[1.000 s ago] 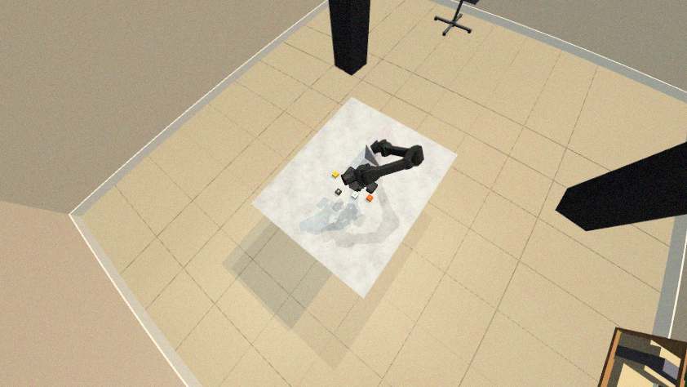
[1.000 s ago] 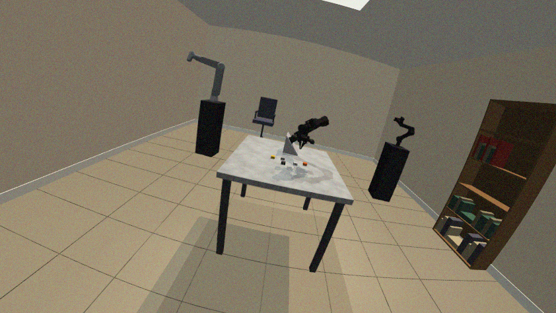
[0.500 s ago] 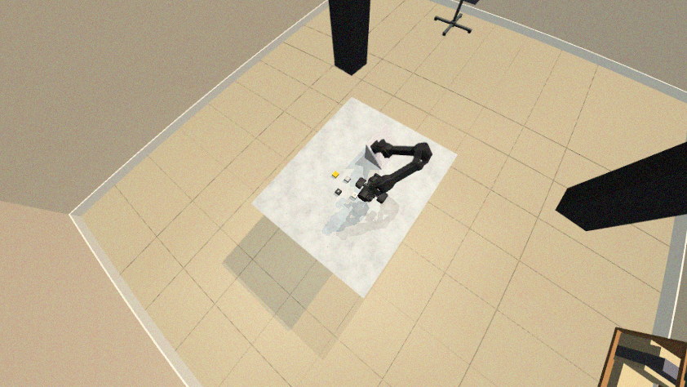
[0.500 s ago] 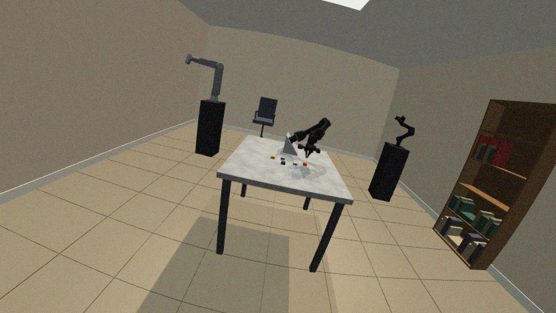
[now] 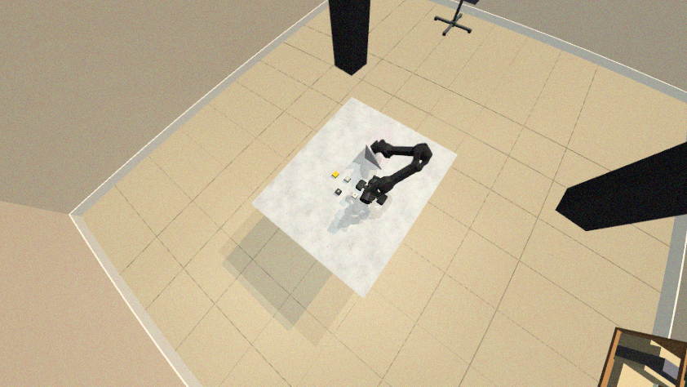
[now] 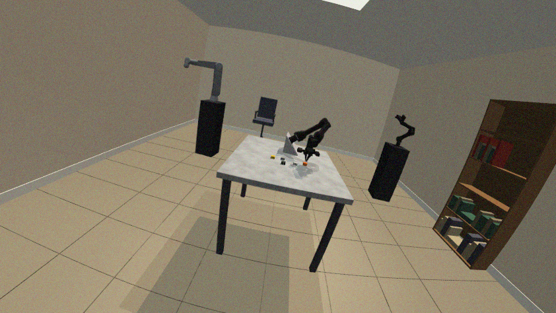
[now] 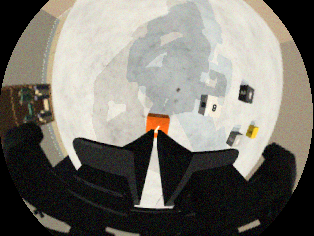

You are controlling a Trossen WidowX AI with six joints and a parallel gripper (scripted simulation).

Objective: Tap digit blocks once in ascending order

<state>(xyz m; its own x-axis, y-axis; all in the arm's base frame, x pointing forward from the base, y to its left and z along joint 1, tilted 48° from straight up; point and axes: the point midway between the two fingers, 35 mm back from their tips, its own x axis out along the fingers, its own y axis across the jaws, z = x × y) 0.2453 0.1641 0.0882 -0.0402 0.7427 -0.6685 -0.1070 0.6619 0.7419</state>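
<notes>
My gripper tip is 2 cm above the orange block. The rest, counted from my gripper tip: white block (8 cm to the right, 5 cm ahead, 2 cm below); grey block (19 cm to the right, 2 cm below); black block (18 cm to the right, 10 cm ahead, 2 cm below).
</notes>
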